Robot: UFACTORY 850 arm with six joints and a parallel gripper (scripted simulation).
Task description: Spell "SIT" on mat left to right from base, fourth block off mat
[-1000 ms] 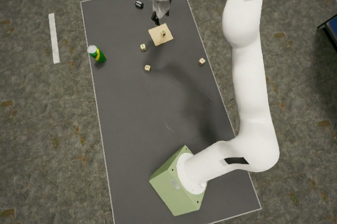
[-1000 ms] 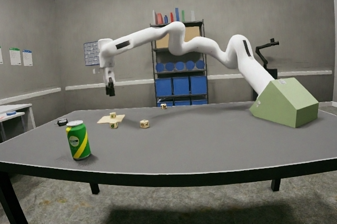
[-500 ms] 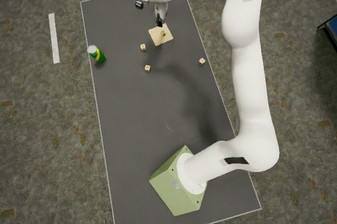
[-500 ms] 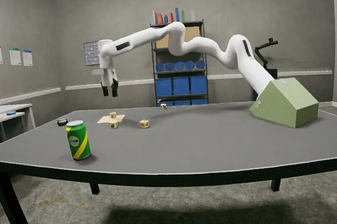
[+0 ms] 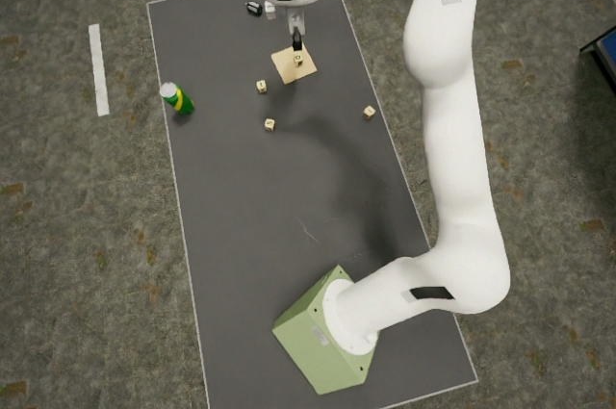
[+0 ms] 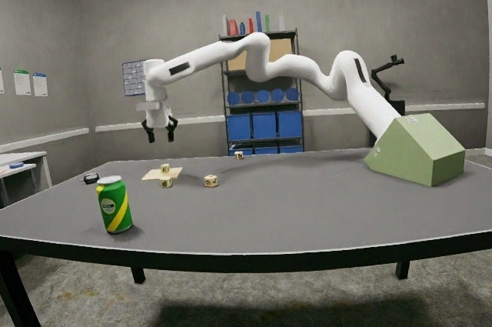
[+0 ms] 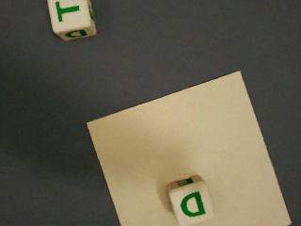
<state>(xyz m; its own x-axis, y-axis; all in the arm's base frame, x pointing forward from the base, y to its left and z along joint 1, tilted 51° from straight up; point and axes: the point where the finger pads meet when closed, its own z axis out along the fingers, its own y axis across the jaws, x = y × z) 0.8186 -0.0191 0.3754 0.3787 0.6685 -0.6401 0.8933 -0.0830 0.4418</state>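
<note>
Now: the tan mat 1 cm ahead of my hand, 2 cm to the left of it and 14 cm below it. The rest, counted from my hand: small black object: 32 cm ahead, 4 cm to the left, 12 cm below; yellow can: 5 cm ahead, 47 cm to the left, 8 cm below.
</note>
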